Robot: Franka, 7 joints.
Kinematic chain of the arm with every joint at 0, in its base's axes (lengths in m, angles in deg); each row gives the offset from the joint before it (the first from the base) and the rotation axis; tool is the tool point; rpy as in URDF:
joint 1: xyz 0 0 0.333 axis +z
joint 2: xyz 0 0 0 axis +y
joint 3: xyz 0 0 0.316 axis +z
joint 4: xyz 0.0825 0 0 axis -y
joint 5: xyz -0.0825 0 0.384 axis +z
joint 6: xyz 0 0 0 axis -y
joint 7: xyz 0.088 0 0 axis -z
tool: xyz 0 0 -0.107 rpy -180 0 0
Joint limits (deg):
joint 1: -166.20..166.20
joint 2: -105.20..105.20
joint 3: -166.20..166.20
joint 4: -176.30..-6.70
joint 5: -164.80..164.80
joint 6: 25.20..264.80
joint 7: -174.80..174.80
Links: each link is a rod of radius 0.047 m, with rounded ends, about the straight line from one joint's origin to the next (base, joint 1, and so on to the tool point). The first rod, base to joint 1, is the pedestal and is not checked.
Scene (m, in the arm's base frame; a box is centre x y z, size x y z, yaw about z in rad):
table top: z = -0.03
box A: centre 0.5 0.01 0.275 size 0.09 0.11 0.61 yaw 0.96
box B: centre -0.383 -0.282 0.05 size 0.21 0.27 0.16 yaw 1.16
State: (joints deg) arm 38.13 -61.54 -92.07 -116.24 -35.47 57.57 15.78
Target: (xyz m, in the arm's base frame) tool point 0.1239 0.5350 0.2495
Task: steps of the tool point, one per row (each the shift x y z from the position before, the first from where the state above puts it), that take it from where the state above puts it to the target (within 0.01 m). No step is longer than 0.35 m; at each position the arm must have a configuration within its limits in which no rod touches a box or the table.
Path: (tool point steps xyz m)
1: 0.0989 0.0012 0.1294
2: 0.1104 0.0751 0.1300
3: 0.0936 0.1500 0.1084
4: 0.0475 0.2076 0.0692
5: -0.0332 0.2804 -0.1262
6: -0.1455 0.1899 -0.1749
7: -0.1975 0.0548 -0.1892

